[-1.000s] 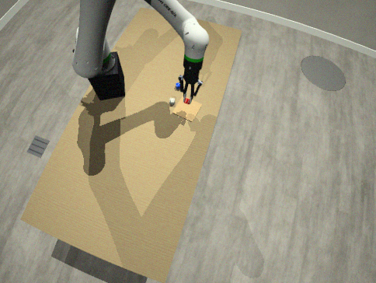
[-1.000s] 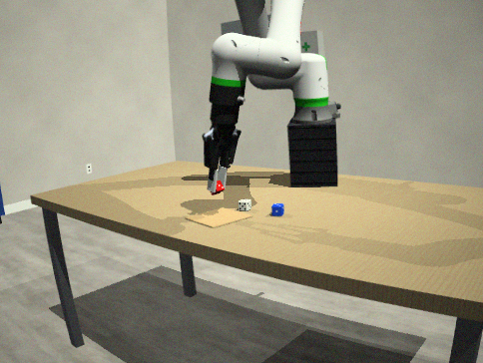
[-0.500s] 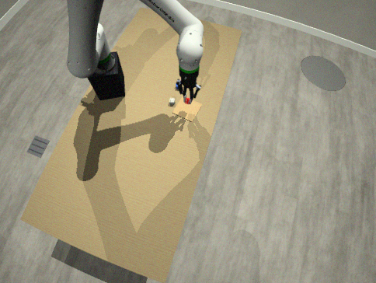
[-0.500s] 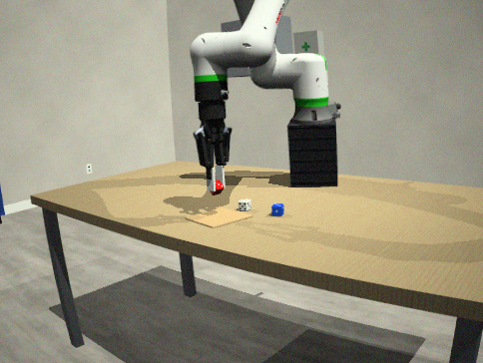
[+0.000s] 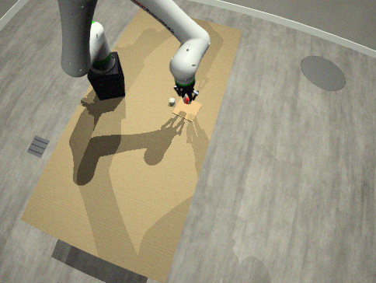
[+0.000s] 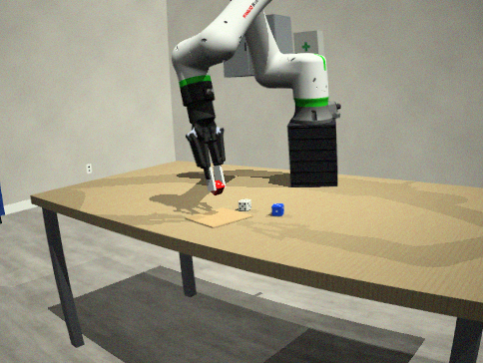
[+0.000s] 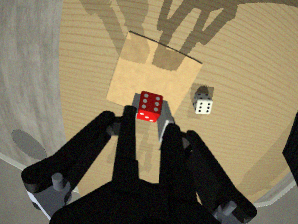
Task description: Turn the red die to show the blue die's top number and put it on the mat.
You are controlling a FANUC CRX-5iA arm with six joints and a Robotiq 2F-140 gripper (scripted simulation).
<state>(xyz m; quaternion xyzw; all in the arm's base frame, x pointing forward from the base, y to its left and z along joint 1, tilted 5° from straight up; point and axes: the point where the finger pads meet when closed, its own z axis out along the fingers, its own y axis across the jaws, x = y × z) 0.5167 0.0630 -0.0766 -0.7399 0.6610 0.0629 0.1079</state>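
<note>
Now: the red die 3 cm below my hand and 1 cm to the left of it. Also, from my hand: blue die 12 cm to the left, 12 cm behind, 10 cm below; then tan mat 11 cm below; then white die 10 cm below, 10 cm behind.
</note>
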